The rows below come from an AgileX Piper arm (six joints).
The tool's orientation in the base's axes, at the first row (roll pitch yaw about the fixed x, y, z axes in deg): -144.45 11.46 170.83
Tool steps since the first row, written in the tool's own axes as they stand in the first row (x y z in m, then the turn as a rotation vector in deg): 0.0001 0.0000 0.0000 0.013 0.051 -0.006; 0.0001 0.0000 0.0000 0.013 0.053 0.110; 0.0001 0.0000 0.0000 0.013 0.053 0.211; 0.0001 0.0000 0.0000 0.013 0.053 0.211; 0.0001 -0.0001 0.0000 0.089 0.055 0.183; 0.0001 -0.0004 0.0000 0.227 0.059 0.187; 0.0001 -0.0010 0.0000 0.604 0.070 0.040; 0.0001 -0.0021 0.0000 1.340 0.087 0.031; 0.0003 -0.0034 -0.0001 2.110 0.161 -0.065; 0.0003 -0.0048 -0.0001 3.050 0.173 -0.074
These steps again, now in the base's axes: -0.0001 0.0000 0.0000 -0.001 0.046 -0.027; -0.0001 0.0000 0.0000 0.008 -0.022 -0.120; -0.0001 0.0000 0.0000 0.014 -0.083 -0.201; -0.0001 0.0000 0.0000 0.014 -0.083 -0.201; -0.0001 -0.0001 0.0000 -0.060 -0.053 -0.195; -0.0002 -0.0003 0.0002 -0.193 -0.030 -0.228; -0.0003 -0.0008 0.0005 -0.565 0.125 -0.192; -0.0006 -0.0016 0.0012 -1.273 0.259 -0.341; -0.0011 -0.0026 0.0020 -2.007 0.495 -0.459; -0.0015 -0.0037 0.0028 -2.914 0.657 -0.646
